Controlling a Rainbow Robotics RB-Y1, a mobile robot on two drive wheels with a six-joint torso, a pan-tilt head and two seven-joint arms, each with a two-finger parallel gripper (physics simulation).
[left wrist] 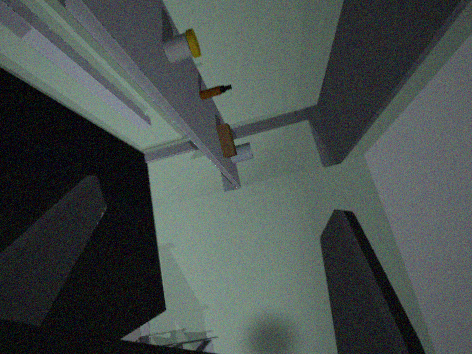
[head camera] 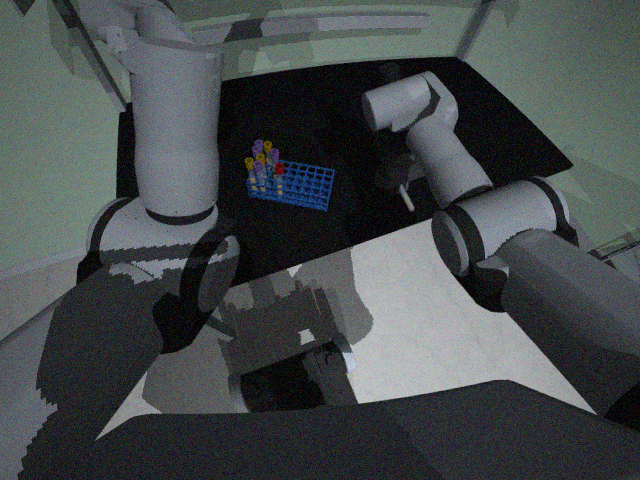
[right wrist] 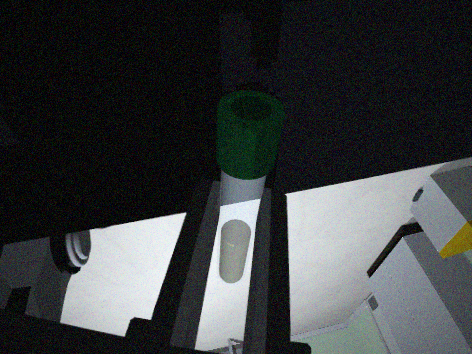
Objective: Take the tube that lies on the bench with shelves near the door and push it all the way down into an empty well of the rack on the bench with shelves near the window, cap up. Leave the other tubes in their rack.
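Frame: origin at the robot's base, x ahead, y right, z down, level; metres.
Seen in the pictures: left gripper, fingertip midpoint: (left wrist: 214,208); right gripper, fingertip midpoint: (head camera: 400,188) (right wrist: 240,200); robot's base, origin of the base link: (head camera: 293,373).
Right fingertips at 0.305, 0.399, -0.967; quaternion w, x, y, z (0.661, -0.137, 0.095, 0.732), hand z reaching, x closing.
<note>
Offsets run from my right fingertips to a thing's top centre, as dx, dy, dz. "*": to the spot under its first point. Level surfaces: height alone.
A tube with a green cap {-0.012, -0.001, -0.011} (right wrist: 250,137) is between the fingers of my right gripper (right wrist: 240,200), which is shut on its clear body. The cap points away from the wrist, past the fingertips. In the head view, a pale end of the tube (head camera: 407,198) shows near the bench's front edge, tilted; its height above the bench is hard to tell. A blue rack {+0.115, -0.245, -0.005} (head camera: 310,206) stands on the black bench {dz +0.053} (head camera: 305,242), with several yellow-, purple- and red-capped tubes at its left and empty wells at its right. My left gripper (left wrist: 214,208) is open and empty, raised high.
In the left wrist view, a shelf {dz -0.404} (left wrist: 182,102) holds a yellow-lidded jar {* +0.507, +0.054, -0.440} (left wrist: 182,46), a small amber bottle {* +0.561, +0.290, -0.442} (left wrist: 212,92) and a brown box {* +0.487, +0.472, -0.427} (left wrist: 226,141). My left arm (head camera: 175,129) rises left of the rack. A rail or shelf edge (head camera: 372,21) runs behind the bench.
</note>
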